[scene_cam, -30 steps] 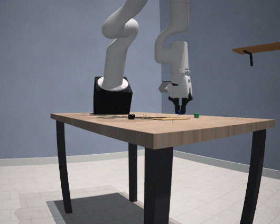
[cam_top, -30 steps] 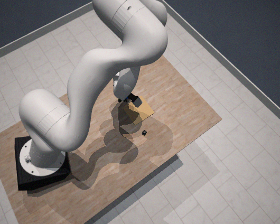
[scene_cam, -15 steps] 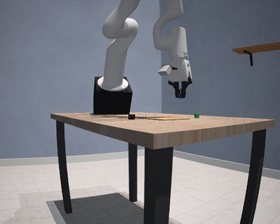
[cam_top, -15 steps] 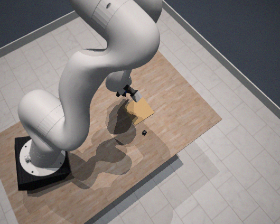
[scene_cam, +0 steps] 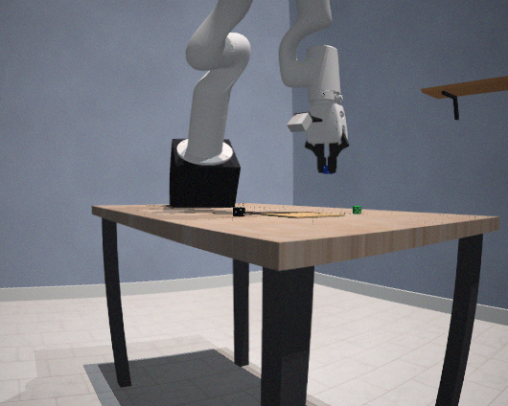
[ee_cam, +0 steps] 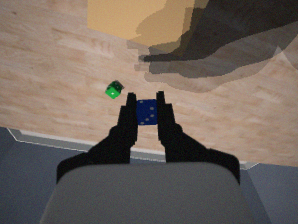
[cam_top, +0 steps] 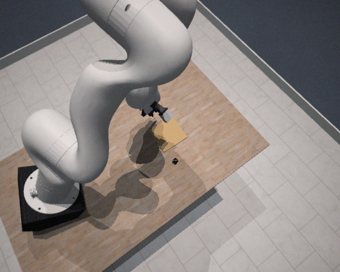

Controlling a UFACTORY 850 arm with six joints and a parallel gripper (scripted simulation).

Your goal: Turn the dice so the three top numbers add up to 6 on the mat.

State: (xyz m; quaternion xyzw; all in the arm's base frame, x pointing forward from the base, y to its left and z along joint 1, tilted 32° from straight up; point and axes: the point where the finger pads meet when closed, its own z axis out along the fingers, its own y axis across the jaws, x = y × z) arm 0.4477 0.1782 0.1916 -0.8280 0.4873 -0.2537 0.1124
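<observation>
The black die is 230 mm to the right of my hand and 110 mm below it. Also, from my hand: blue die 10 mm to the left, 10 mm below; then tan mat 120 mm below, 90 mm to the right, 30 mm ahead; then green die 110 mm below, 70 mm to the left, 30 mm ahead.
</observation>
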